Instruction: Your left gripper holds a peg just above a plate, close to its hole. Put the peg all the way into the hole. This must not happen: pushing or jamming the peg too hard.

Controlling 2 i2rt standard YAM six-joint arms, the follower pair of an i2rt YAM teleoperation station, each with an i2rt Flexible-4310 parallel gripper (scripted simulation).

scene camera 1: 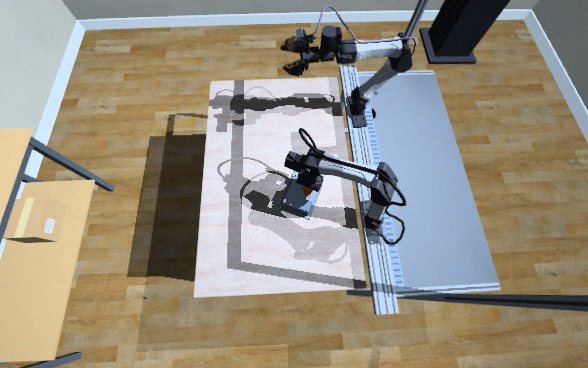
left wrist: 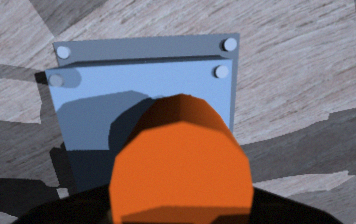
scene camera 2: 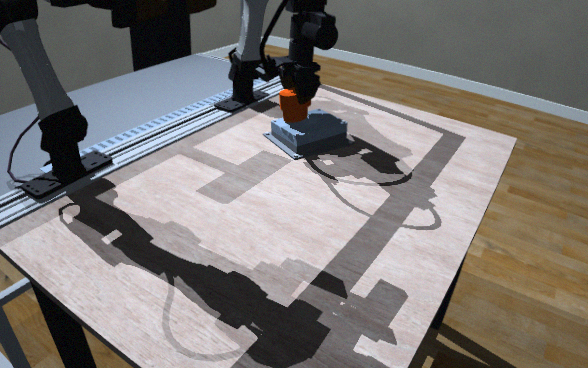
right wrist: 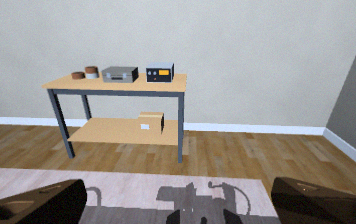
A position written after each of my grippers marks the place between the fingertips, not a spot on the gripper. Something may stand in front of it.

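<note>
There is an orange peg (scene camera 2: 293, 112) (left wrist: 180, 155), which I can see in both of those views, though in the right wrist view the peg is out of frame. A blue-grey plate (scene camera 2: 328, 125) is here as well. My left gripper (scene camera 2: 296, 100) (left wrist: 180, 189) is visible to me, and so is my right gripper, at (scene camera 1: 281, 57) and again at (right wrist: 178, 186).
</note>
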